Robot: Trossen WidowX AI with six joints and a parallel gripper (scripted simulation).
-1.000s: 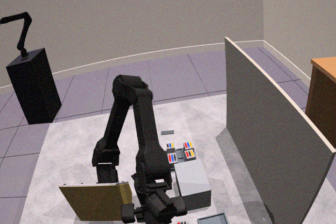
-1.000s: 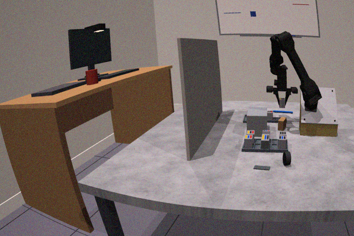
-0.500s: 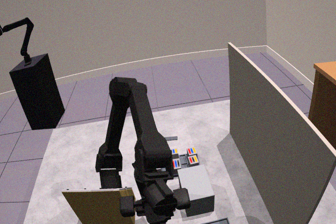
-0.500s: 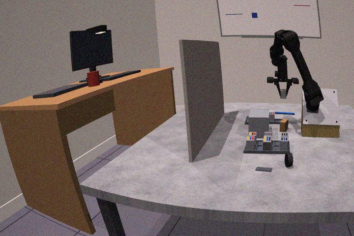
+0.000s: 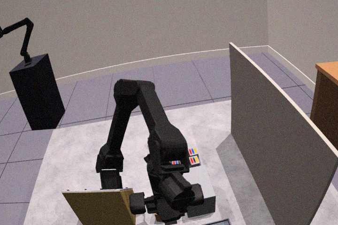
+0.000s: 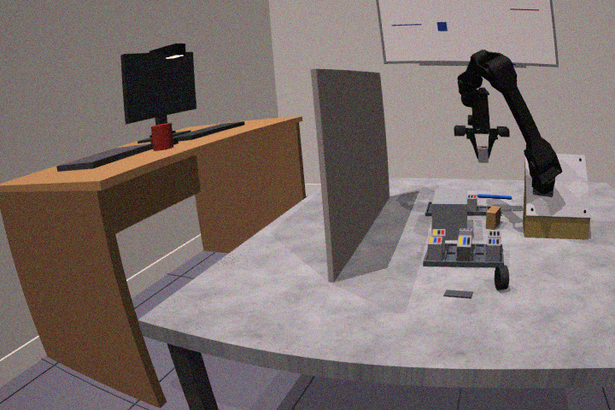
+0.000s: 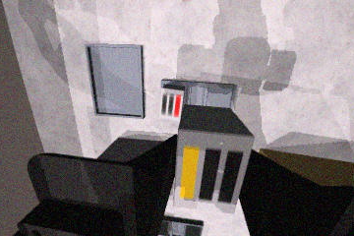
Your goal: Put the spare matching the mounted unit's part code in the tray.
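My gripper tip is 150 mm short of the tray, 10 mm to the right of it and 170 mm above it. Round my gripper tip: grey partition: 320 mm ahead, 230 mm to the left, 50 mm above; tan block: 50 mm behind, 130 mm to the left, 150 mm below; mounted unit: 80 mm ahead, 200 mm to the left, 120 mm below.
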